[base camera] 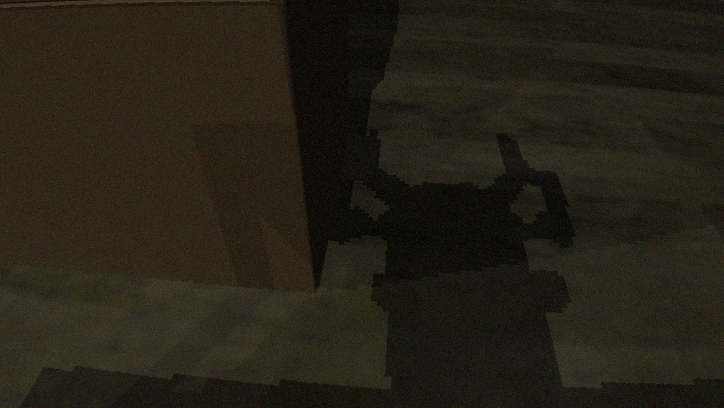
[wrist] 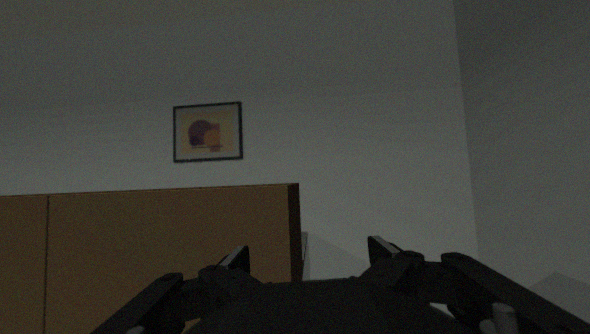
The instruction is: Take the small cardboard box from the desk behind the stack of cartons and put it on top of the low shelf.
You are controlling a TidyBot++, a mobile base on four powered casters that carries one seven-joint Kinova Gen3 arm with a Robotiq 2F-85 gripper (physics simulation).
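Places are measured from the arm's base along level axes (x left, y ahead, z down), in millimetres.
Where they show: gripper, fingertip midpoint: [wrist: 308, 254].
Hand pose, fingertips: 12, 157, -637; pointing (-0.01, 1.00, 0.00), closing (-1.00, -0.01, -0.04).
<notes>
After its pixels a point has its place, as x, y, z.
The stack of cartons shows as a large brown carton face [base camera: 146, 152] {161, 356, 237} at the left in the base camera view, and as brown cartons [wrist: 170, 235] {243, 367, -605} at the lower left in the wrist view. My gripper [wrist: 308, 254] {12, 157, -637} is open, with no object between its fingers; the cartons' right edge shows beyond it. A thin grey strip [wrist: 304, 250] {-15, 1557, -181} shows just right of the cartons in the wrist view; I cannot tell whether it is part of the desk. The small cardboard box and the low shelf do not show in either view.
The wood floor [base camera: 633, 329] {-258, 311, 397} lies right of the carton, with the shadow of the arm and gripper on it. A framed picture [wrist: 208, 132] {698, 1580, -1091} hangs on the pale wall [wrist: 380, 150] {-586, 1521, -882}. Another wall [wrist: 530, 150] {-1154, 1067, -790} meets it at a corner on the right. The views are dark.
</notes>
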